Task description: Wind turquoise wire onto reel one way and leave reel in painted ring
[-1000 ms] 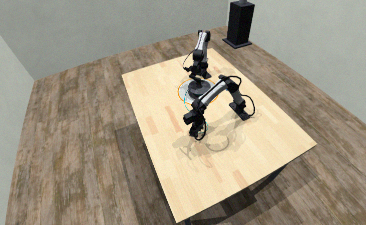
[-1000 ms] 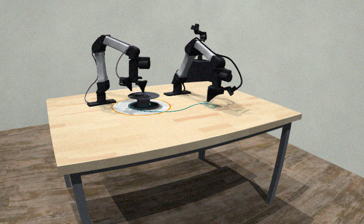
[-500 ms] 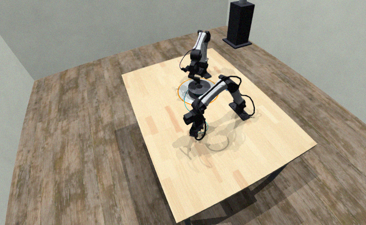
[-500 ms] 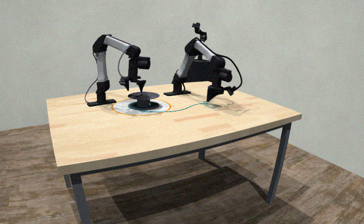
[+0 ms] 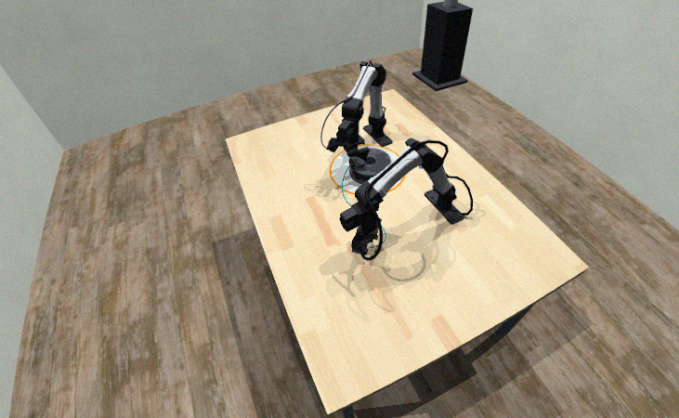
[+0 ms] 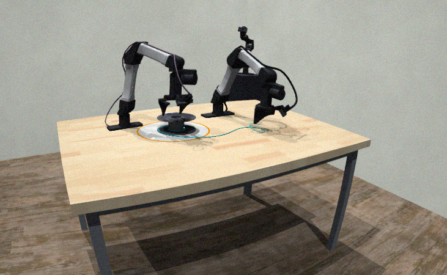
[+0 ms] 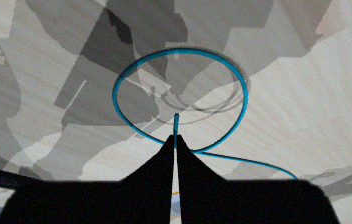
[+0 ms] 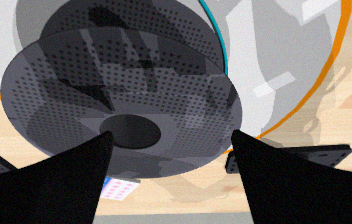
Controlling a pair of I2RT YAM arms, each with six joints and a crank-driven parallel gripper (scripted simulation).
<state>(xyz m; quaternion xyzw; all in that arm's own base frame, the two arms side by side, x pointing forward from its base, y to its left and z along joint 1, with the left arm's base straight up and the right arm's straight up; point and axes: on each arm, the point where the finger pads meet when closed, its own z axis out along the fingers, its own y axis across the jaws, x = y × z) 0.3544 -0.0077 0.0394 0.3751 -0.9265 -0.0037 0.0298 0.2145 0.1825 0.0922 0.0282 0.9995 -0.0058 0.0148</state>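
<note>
The dark reel is 3 cm behind my right hand, 4 cm to the left of it and 6 cm below it. Round my right hand: orange painted ring: 3 cm behind, 2 cm to the left, 9 cm below; card: 32 cm behind, 13 cm to the left, 9 cm below.
</note>
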